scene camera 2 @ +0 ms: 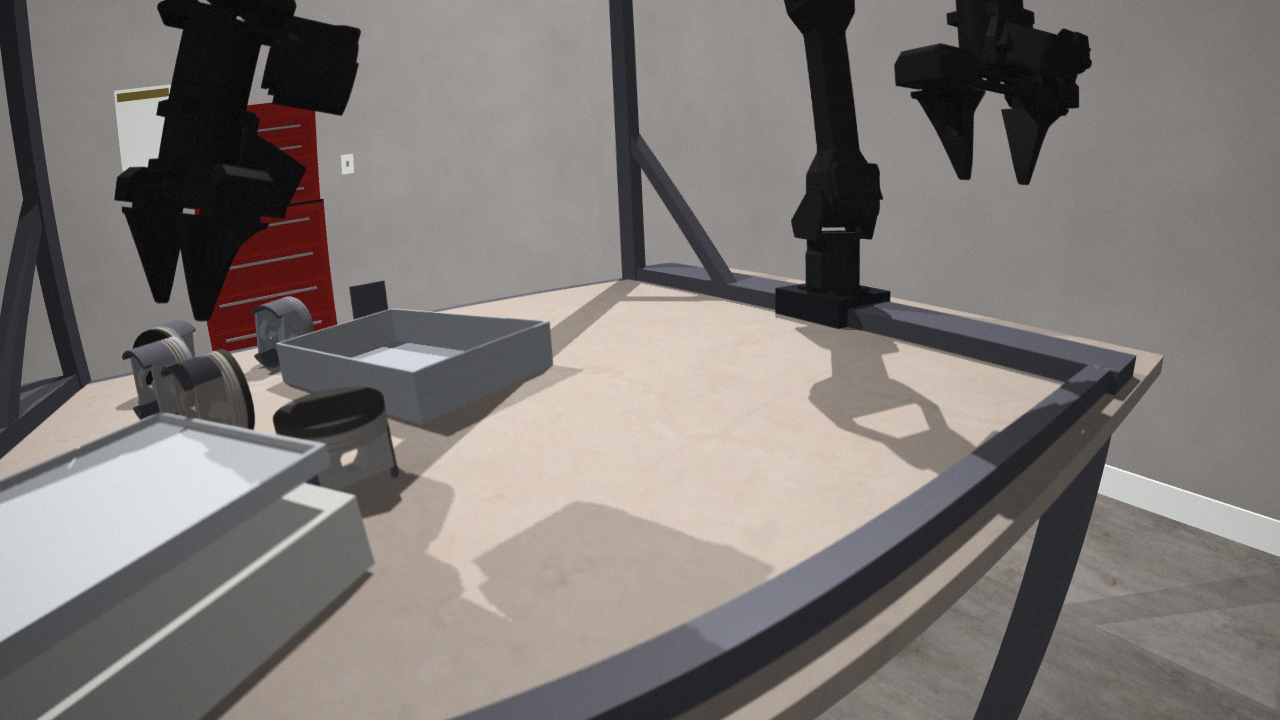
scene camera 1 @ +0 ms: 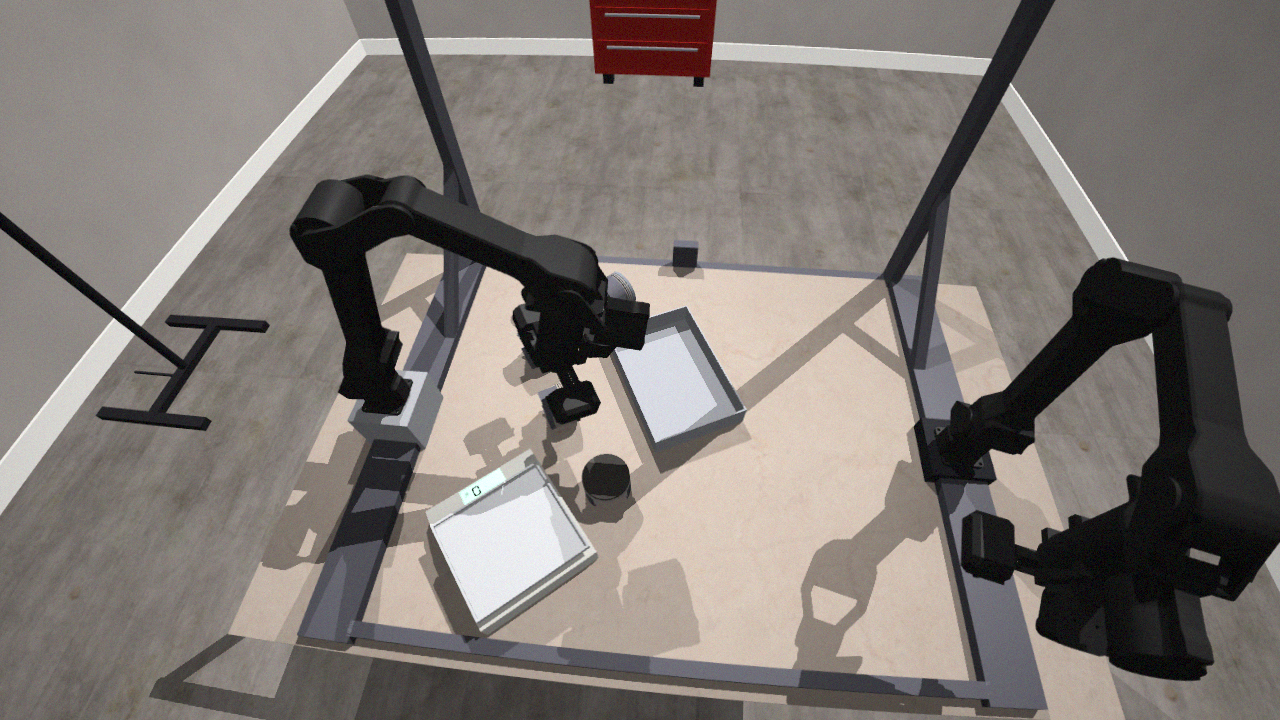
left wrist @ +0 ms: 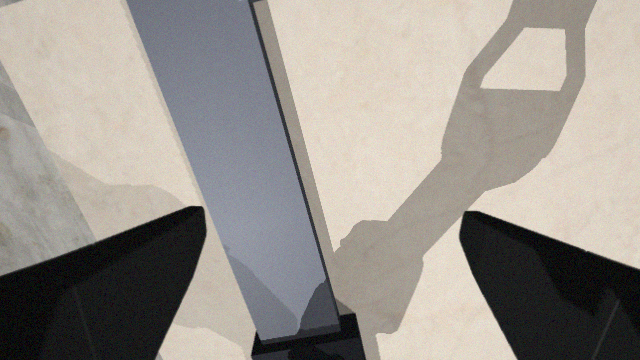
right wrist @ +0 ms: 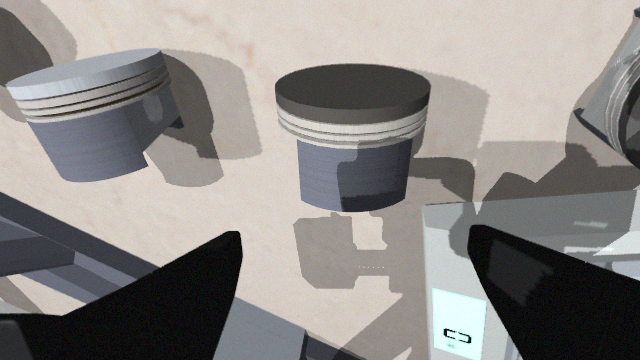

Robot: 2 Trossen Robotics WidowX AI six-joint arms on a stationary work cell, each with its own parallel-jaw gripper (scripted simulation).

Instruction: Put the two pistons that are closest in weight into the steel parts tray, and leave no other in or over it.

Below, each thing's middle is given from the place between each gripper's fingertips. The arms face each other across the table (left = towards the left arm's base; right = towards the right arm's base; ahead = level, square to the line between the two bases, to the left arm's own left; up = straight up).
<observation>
My right hand is 22 cm short of the scale pan [scene camera 2: 94,525], 9 cm above it and 3 cm to the left of it. Round my right hand: scale [scene camera 2: 190,637] (21 cm ahead, 11 cm below, 4 cm to the right); steel parts tray [scene camera 2: 507,350] (18 cm to the left, 13 cm below, 10 cm behind).
My left gripper is now 350 mm past the steel parts tray, 400 mm to the left of it and 190 mm above it. From my left hand the other things lie so: scale pan 40 mm behind, 610 mm to the right, 150 mm below; then scale 50 mm behind, 620 mm to the right, 160 mm below.
</observation>
